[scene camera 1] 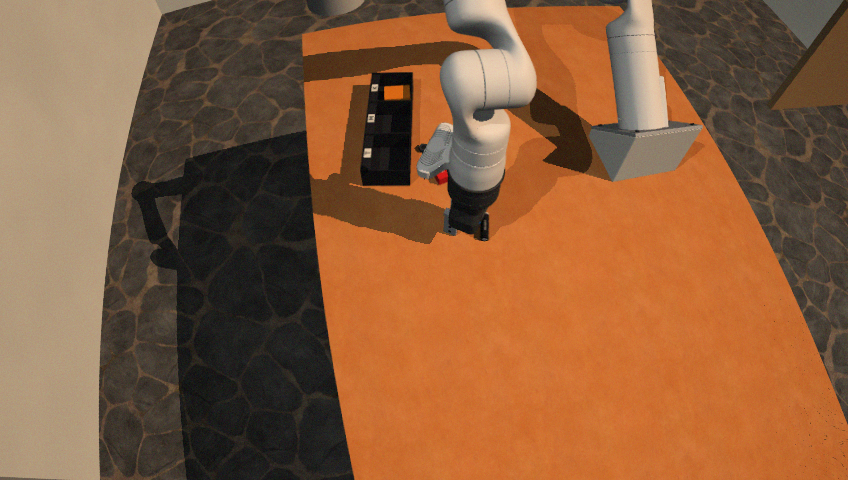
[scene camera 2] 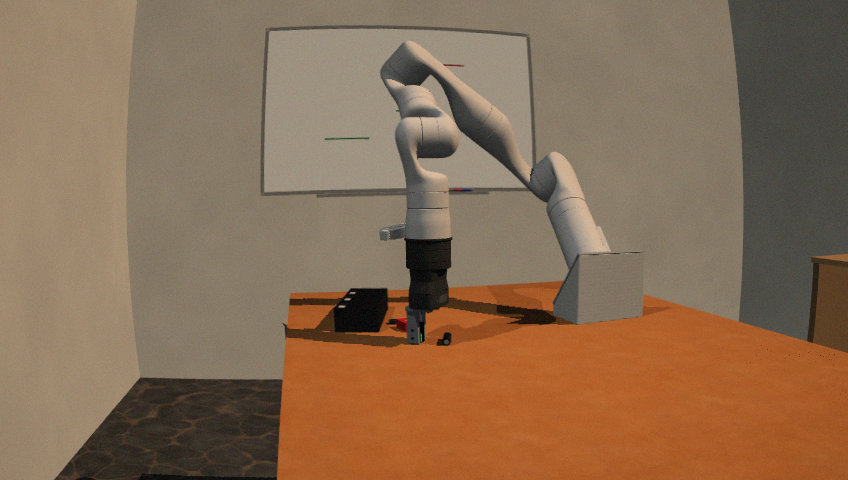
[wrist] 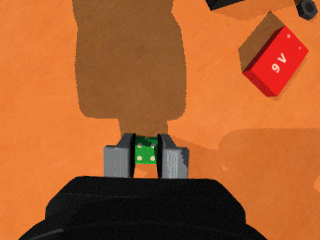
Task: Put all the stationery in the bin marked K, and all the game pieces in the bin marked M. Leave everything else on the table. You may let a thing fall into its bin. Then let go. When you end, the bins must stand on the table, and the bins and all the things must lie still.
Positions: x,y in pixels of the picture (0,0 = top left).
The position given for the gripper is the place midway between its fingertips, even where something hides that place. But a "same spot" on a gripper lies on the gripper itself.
gripper: scene camera 1; scene camera 2; wrist 146,149
same spot on gripper: (scene camera 1: pixel 447 228) = (scene camera 2: pixel 410 334)
